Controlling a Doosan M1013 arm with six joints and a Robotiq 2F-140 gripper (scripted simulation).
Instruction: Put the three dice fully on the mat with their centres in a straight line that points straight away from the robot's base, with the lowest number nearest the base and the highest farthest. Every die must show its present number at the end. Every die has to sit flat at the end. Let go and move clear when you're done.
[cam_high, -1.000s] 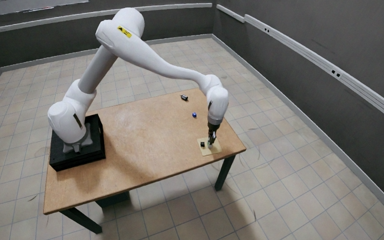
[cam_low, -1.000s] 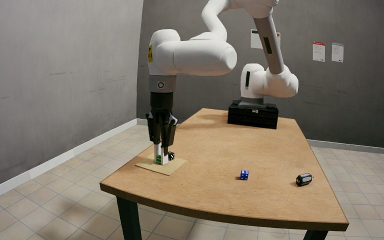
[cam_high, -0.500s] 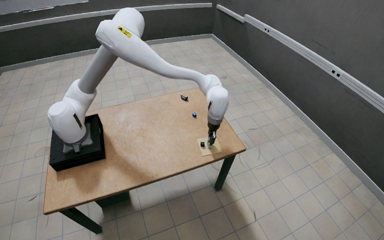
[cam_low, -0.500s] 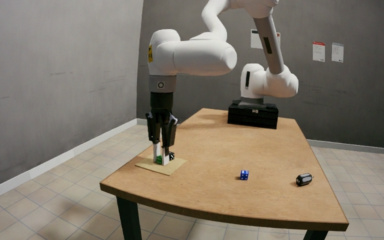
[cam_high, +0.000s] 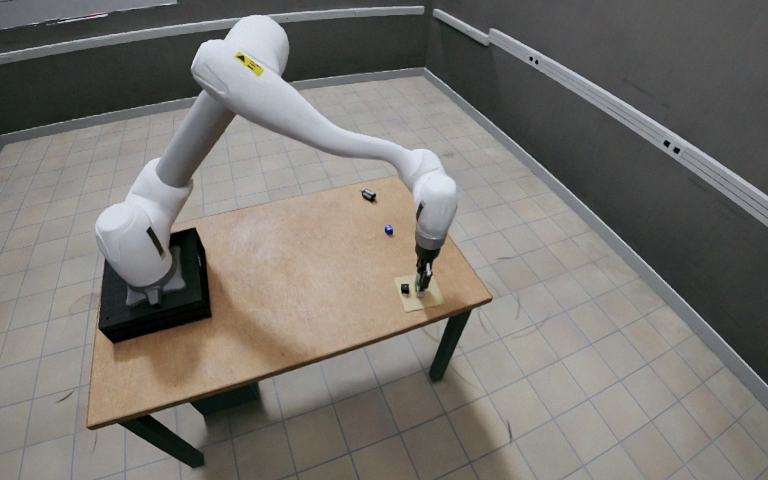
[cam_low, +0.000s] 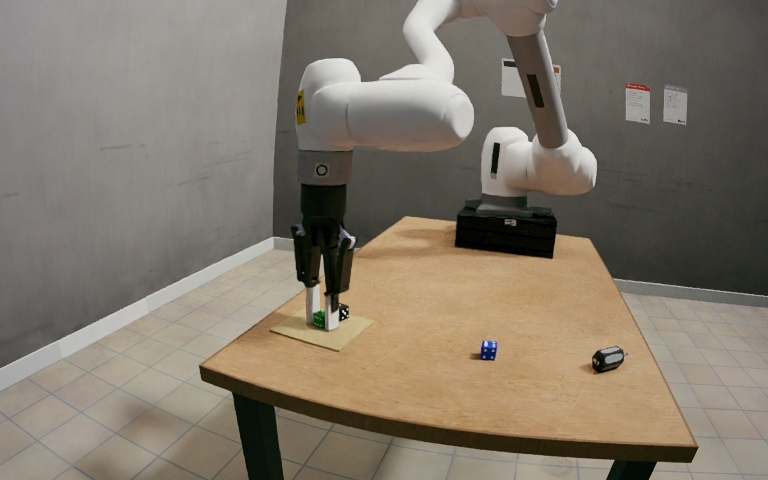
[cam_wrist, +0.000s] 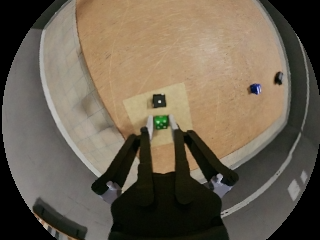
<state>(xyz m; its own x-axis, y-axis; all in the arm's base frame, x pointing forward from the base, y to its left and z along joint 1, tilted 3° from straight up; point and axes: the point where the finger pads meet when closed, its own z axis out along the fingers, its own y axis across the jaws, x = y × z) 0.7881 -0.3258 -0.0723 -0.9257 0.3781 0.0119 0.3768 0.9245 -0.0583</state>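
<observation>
Now: the green die 20 mm below my hand. From my hand the other things lie so: tan mat: 40 mm below; blue die: 290 mm to the left, 30 mm below, 30 mm ahead; black die: 40 mm behind, 20 mm to the left, 20 mm below.
</observation>
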